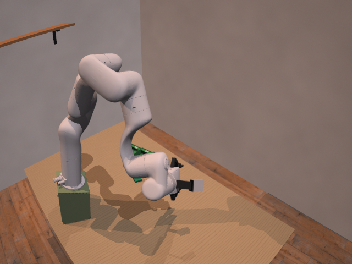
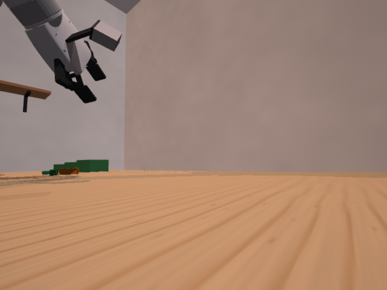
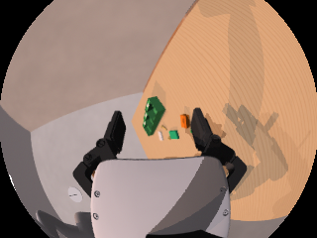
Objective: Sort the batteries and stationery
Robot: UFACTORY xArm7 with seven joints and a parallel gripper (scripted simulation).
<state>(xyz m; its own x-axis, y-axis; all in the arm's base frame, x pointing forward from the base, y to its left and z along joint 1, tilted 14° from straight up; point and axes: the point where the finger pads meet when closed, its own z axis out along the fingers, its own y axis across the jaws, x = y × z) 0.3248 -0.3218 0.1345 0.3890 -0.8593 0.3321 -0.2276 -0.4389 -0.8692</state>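
My hand is 150 mm short of the tray, 400 mm to the right of it and 190 mm above it. From my hand the other things lie so: orange block: 20 mm ahead, 200 mm to the left, 210 mm below; then small green piece: 20 mm behind, 180 mm to the left, 210 mm below; then flat green block: 10 mm ahead, 300 mm to the left, 210 mm below.
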